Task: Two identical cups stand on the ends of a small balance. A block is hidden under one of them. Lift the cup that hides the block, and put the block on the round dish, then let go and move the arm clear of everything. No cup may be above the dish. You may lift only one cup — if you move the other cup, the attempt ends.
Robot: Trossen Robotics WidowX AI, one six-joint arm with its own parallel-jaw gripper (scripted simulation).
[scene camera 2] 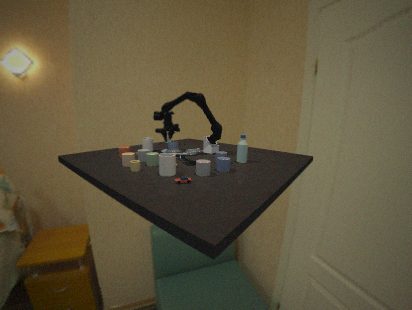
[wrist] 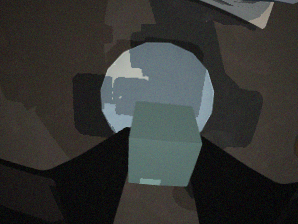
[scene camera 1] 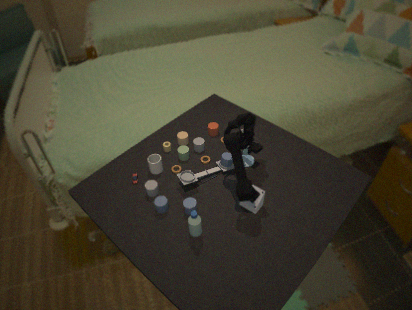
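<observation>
I see a round pale blue dish, and my gripper holds a teal block.
</observation>
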